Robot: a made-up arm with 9 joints. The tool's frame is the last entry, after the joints.
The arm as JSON. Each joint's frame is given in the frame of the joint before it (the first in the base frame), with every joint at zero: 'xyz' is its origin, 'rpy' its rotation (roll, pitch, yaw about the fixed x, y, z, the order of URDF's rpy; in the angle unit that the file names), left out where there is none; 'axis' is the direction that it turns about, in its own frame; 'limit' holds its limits. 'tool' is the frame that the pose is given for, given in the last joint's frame.
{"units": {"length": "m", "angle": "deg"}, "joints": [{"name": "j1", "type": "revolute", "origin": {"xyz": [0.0, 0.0, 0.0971]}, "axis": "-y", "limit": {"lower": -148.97, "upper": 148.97}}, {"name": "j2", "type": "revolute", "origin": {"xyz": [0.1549, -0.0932, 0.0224]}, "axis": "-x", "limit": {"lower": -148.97, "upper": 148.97}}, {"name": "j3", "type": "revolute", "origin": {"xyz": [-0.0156, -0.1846, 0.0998]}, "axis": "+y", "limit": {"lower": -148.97, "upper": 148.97}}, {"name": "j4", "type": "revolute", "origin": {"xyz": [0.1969, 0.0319, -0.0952]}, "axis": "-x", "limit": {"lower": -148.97, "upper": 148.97}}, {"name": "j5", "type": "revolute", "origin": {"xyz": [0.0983, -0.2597, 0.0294]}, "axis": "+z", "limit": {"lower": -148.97, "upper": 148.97}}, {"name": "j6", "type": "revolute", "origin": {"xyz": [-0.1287, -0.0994, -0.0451]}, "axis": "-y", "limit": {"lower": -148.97, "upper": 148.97}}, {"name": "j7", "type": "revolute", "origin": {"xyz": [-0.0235, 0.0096, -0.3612]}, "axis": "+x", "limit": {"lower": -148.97, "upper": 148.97}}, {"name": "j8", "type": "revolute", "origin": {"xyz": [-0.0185, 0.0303, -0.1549]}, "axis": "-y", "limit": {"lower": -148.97, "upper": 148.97}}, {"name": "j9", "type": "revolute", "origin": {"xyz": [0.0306, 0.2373, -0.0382]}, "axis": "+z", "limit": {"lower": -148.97, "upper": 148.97}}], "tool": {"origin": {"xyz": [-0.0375, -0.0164, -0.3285]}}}
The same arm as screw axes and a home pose.
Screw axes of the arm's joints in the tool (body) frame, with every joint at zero. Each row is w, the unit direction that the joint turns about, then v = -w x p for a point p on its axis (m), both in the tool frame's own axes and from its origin. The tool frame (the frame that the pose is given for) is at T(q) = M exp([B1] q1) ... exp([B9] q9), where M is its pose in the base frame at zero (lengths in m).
B1 = (0, -1, 0, 0.8715, 0.0000, 0.2569)
B2 = (-1, 0, 0, 0.0000, -0.8939, 0.2510)
B3 = (0, 1, 0, -0.9937, 0.0000, -0.1176)
B4 = (-1, 0, 0, 0.0000, -0.8985, 0.0983)
B5 = (0, 0, 1, -0.1614, -0.1776, 0.0000)
B6 = (0, -1, 0, 0.8828, 0.0000, -0.0489)
B7 = (1, 0, 0, 0.0000, 0.5216, 0.2512)
B8 = (0, -1, 0, 0.3667, 0.0000, -0.0069)
B9 = (0, 0, 1, 0.0164, -0.0375, 0.0000)
M =
1 0 0 0.2569
0 1 0 -0.3442
0 0 1 -0.7744
0 0 0 1
Joint limits (deg, base to tool): -148.97..148.97 -148.97..148.97 -148.97..148.97 -148.97..148.97 -148.97..148.97 -148.97..148.97 -148.97..148.97 -148.97..148.97 -148.97..148.97

